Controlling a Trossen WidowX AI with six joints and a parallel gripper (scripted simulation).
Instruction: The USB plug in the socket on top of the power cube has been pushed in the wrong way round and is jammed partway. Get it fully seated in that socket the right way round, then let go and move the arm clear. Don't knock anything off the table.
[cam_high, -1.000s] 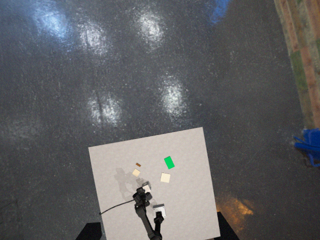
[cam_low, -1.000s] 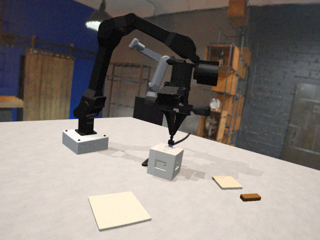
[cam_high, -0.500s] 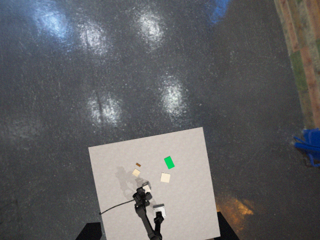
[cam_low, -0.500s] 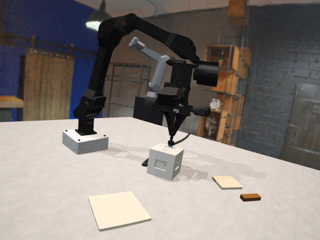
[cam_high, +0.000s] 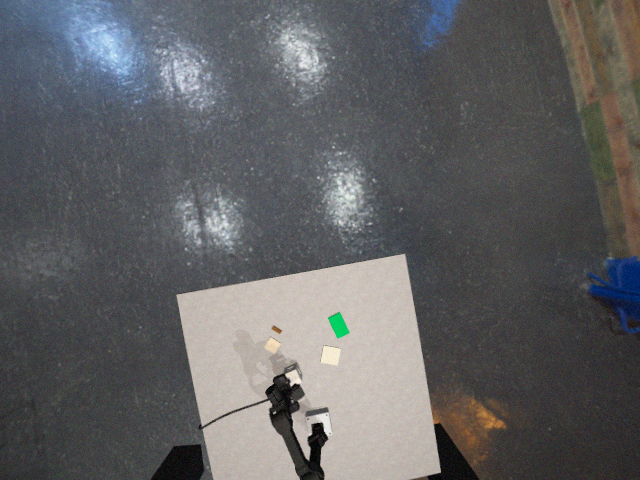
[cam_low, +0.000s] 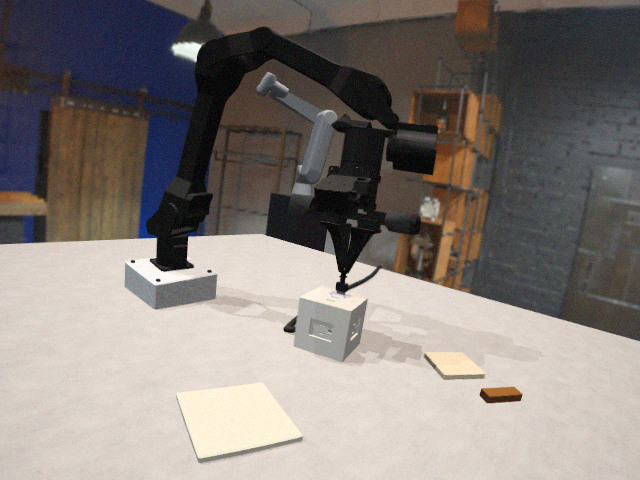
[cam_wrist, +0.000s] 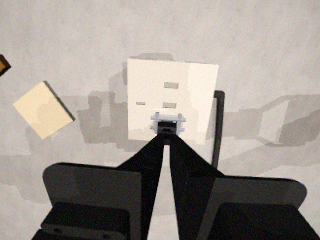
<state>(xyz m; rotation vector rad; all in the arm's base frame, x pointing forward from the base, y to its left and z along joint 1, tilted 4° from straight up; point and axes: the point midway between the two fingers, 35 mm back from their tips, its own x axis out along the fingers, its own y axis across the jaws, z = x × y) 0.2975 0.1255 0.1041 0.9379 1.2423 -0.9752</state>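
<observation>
Now: gripper tip 20 mm above the black USB plug. From my gripper tip the other things lie so: green card 290 mm to the right, 240 mm ahead, 100 mm below; brown block 250 mm ahead, 100 mm below, 50 mm to the left.
</observation>
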